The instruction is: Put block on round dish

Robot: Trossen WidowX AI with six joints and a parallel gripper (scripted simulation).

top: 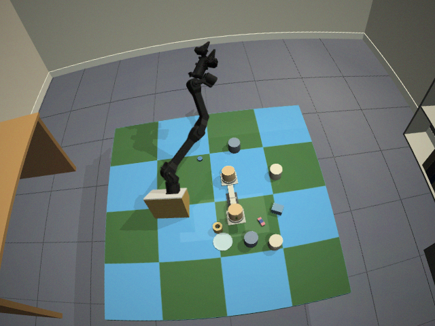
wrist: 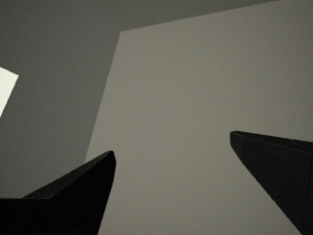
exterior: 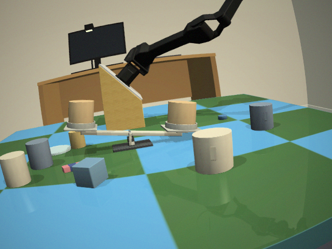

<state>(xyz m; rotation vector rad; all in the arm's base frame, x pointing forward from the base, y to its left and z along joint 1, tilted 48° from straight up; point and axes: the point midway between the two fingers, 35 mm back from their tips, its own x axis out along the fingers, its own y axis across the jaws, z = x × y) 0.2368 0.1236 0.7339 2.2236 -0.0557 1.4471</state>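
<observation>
My gripper tip is now 53 cm above the grey block, 51 cm to the left of it and 3 cm short of it. Also, from my gripper tip: blue disc 57 cm below, 36 cm to the right, 13 cm behind; pink-and-blue piece 78 cm to the right, 57 cm below, 19 cm ahead; blue-grey cube 73 cm to the right, 55 cm below, 28 cm ahead.
</observation>
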